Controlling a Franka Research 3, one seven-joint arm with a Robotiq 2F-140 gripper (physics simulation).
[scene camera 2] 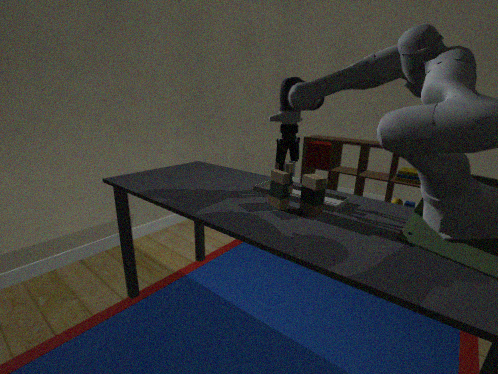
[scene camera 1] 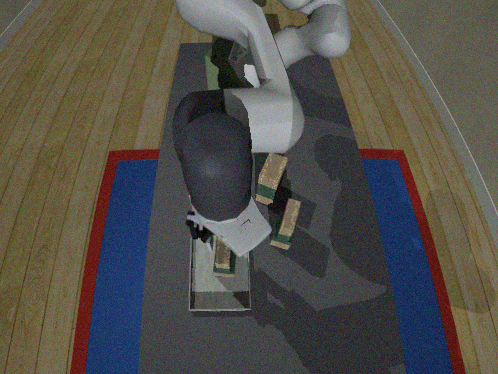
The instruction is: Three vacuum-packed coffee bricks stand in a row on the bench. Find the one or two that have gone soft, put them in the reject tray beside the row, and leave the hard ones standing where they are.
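Observation:
One tan and green coffee brick (scene camera 1: 224,260) (scene camera 2: 291,169) stands upright inside the pale reject tray (scene camera 1: 220,309) (scene camera 2: 337,201); in the scene camera 2 view it is mostly hidden. A second coffee brick (scene camera 1: 289,220) (scene camera 2: 279,190) stands on the bench (scene camera 1: 170,335) (scene camera 2: 165,180) beside the tray. A third coffee brick (scene camera 1: 271,175) (scene camera 2: 313,194) stands nearer the robot base. My gripper (scene camera 2: 287,164) points down at the brick in the tray, with its fingers apart on nothing. In the scene camera 1 view the hand hides the fingertips. Softness cannot be told by sight.
The two bricks outside the tray stand close to the gripper's side. The arm's base stands on a green plate (scene camera 1: 212,72) (scene camera 2: 440,247) at one end of the bench. A wooden shelf unit (scene camera 2: 363,162) stands beyond the bench. A blue mat with a red border (scene camera 2: 240,305) lies underneath.

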